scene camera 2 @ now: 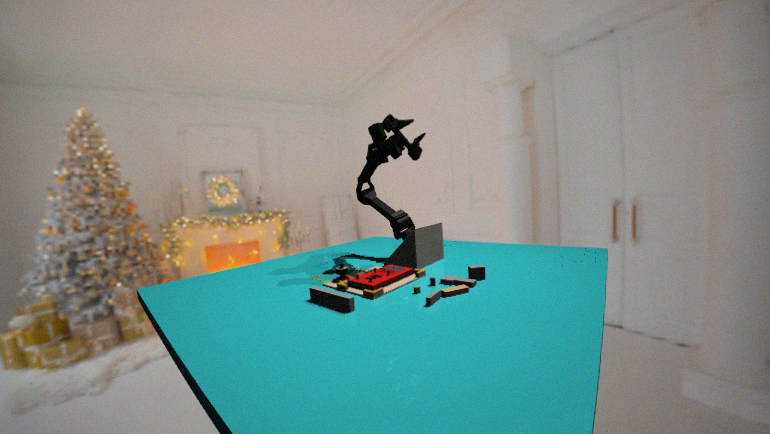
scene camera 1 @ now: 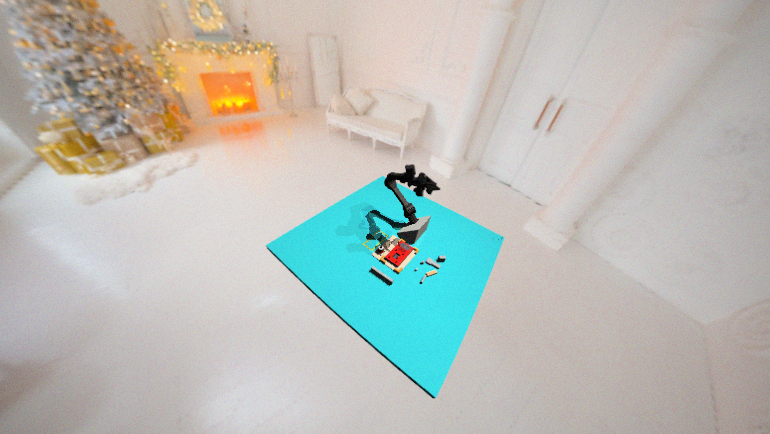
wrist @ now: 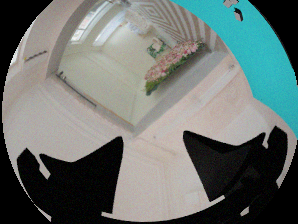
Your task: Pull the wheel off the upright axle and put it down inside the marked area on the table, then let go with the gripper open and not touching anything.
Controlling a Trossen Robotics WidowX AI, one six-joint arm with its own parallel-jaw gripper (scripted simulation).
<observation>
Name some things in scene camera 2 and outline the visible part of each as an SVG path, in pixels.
My gripper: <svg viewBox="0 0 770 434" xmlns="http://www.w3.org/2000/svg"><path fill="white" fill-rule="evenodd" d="M388 114L381 123L381 126L387 133L392 131L394 135L390 136L382 147L394 159L402 155L405 147L408 148L407 154L413 160L419 159L423 151L419 143L426 133L414 139L413 143L410 144L400 130L411 124L415 119L399 120L398 118L395 119L392 114Z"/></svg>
A red board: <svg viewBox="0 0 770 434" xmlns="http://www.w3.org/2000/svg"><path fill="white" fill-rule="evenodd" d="M414 269L392 265L377 270L374 268L374 271L360 276L357 274L355 278L347 280L347 285L372 291L383 289L414 275Z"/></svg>
</observation>
